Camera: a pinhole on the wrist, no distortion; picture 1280 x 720 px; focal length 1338.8 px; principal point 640.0 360.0 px. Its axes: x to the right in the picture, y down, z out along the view. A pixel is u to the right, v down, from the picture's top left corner.
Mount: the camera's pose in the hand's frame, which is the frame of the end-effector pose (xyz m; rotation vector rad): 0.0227 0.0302 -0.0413 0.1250 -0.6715 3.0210
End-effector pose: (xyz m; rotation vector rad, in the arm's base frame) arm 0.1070 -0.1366 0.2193 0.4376 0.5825 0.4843
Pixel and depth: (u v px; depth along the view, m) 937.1 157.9 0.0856
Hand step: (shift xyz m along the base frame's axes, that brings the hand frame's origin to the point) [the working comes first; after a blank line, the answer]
In the camera's frame: 0.0190 -0.0129 0.0856

0.0321 -0.0003 0.0312
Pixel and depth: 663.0 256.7 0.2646
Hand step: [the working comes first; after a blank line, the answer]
In the camera's frame: 0.0045 -0.0204 0.2646

0.1730 -0.0823 0.1068
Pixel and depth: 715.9 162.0 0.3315
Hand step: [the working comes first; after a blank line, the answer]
In the camera's frame: 0.0188 -0.0490 0.3315

0.2129 -0.1068 0.1643
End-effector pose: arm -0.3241 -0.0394 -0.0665 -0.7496 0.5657 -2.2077
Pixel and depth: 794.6 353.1 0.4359
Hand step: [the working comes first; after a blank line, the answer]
In the camera's frame: 0.0503 -0.0022 0.4359

0.1591 0.0357 0.3525
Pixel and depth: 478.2 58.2 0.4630
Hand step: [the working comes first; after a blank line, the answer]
In the camera's frame: -0.0560 -0.1044 0.4630

0.1714 -0.1095 0.3879
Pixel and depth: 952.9 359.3 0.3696
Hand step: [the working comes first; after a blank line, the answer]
In the camera's frame: 0.0864 -0.0002 0.3696

0.1577 0.0582 0.2805
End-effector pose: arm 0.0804 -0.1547 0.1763 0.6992 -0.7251 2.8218
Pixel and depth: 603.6 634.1 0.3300
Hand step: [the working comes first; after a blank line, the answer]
In the camera's frame: -0.0090 0.0676 0.3300

0.0897 0.0399 0.2719
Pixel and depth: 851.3 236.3 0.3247
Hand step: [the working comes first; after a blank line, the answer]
In the camera's frame: 0.0512 -0.0300 0.3247

0.1315 -0.0621 0.2398
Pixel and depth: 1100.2 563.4 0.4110
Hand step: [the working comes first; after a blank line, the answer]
In the camera's frame: 0.1413 0.0624 0.4110

0.2584 0.0159 0.2835
